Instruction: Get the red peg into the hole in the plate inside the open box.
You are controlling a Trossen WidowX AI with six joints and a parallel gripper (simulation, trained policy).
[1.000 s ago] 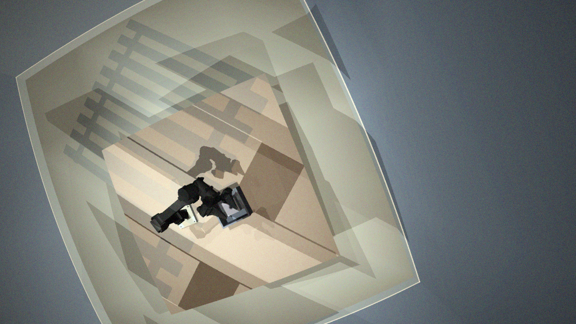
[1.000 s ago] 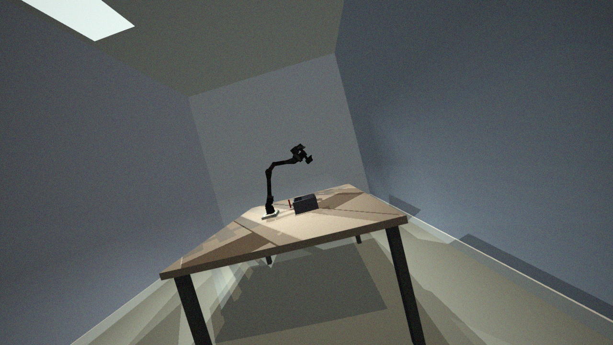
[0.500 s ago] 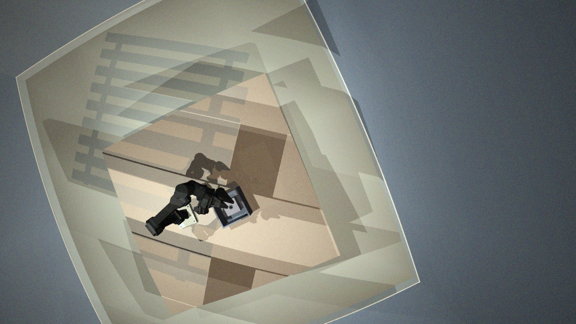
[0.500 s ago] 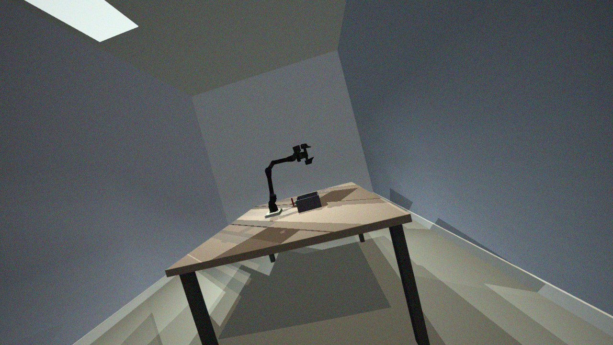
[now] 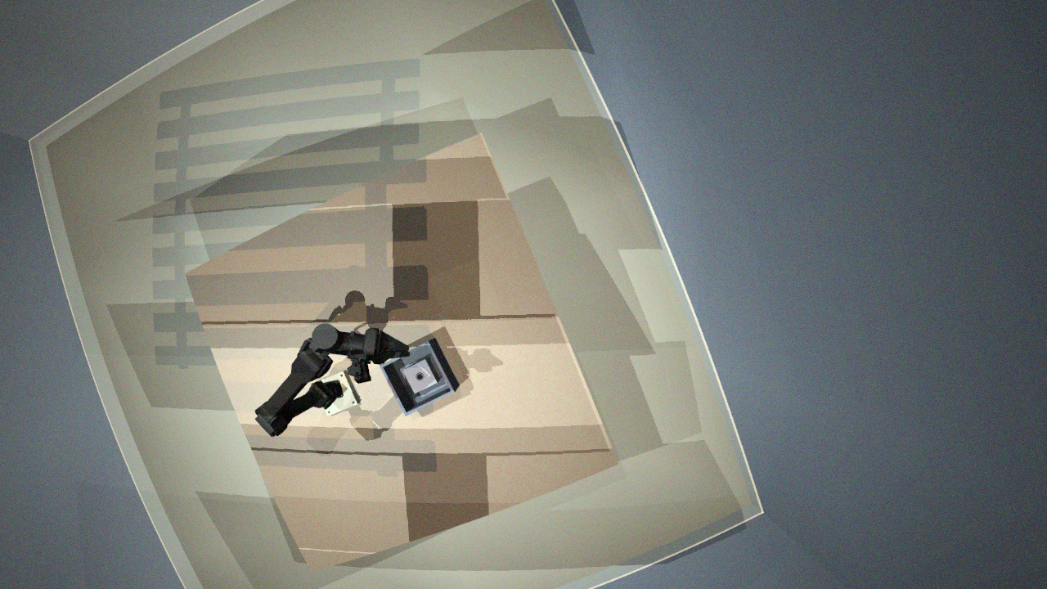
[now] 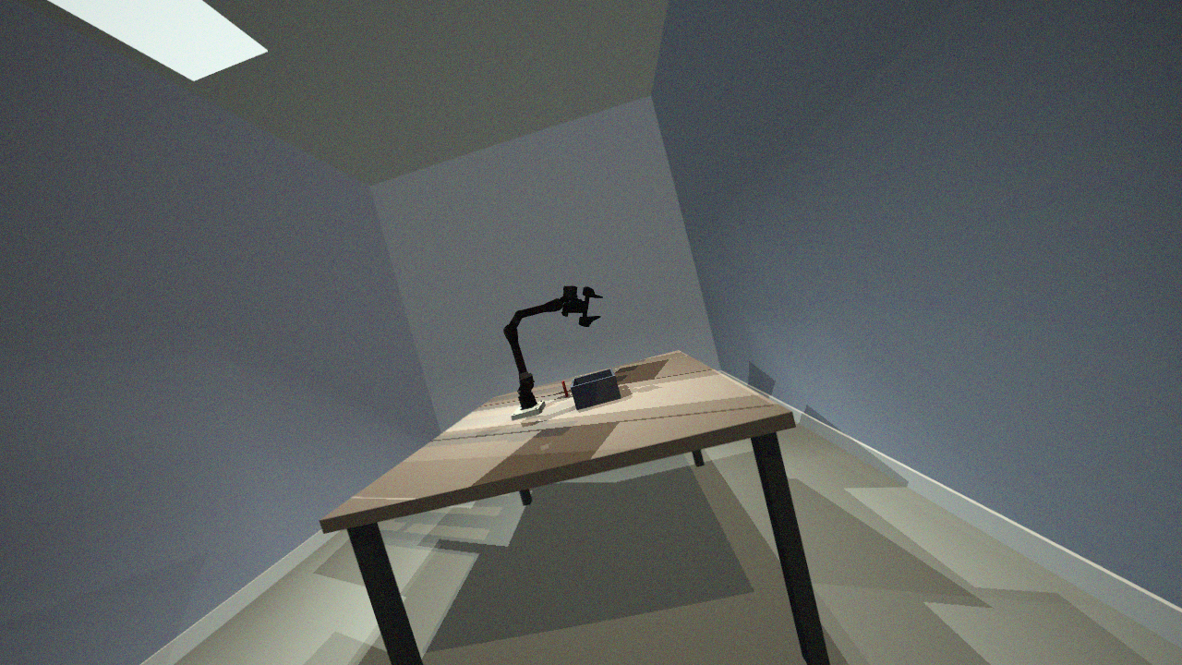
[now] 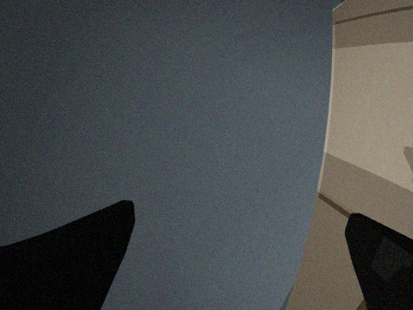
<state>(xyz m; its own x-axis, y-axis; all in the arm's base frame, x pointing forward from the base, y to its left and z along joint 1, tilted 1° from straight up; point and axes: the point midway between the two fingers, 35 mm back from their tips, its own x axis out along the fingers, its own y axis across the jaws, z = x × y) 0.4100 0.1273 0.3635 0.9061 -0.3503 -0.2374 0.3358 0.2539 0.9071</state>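
My gripper tip is now 290 mm past the red peg, 40 mm to the right of it and 350 mm above it. Round my gripper tip: dark box 100 mm behind, 120 mm to the right, 360 mm below; then plate 100 mm behind, 120 mm to the right, 340 mm below.
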